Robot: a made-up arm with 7 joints. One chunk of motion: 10 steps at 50 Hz.
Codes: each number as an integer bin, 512 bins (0 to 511) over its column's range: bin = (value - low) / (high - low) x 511, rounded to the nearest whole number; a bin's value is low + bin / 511 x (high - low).
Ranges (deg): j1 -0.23..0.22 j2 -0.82..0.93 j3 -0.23..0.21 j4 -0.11..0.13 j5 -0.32..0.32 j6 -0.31..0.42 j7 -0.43..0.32
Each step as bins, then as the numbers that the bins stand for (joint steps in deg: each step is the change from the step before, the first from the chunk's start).
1 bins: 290 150 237 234 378 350 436
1 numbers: 0.025 -0.306 -0.026 0.000 0.153 0.190 0.210
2 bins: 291 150 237 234 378 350 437
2 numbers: 0.026 -0.306 -0.026 0.000 0.153 0.190 0.211
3 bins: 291 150 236 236 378 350 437
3 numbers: 0.026 -0.306 -0.027 0.001 0.153 0.190 0.211
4 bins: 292 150 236 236 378 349 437
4 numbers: 0.027 -0.306 -0.027 0.001 0.153 0.189 0.211
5 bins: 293 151 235 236 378 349 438
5 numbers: 0.028 -0.303 -0.028 0.001 0.153 0.189 0.213
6 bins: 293 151 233 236 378 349 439
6 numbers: 0.028 -0.303 -0.029 0.001 0.153 0.189 0.214
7 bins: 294 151 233 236 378 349 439
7 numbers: 0.029 -0.303 -0.029 0.001 0.153 0.189 0.214
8 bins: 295 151 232 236 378 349 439
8 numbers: 0.030 -0.303 -0.030 0.001 0.153 0.189 0.214
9 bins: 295 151 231 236 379 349 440
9 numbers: 0.030 -0.303 -0.031 0.001 0.155 0.189 0.216
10 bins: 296 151 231 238 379 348 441
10 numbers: 0.031 -0.303 -0.031 0.002 0.155 0.187 0.217
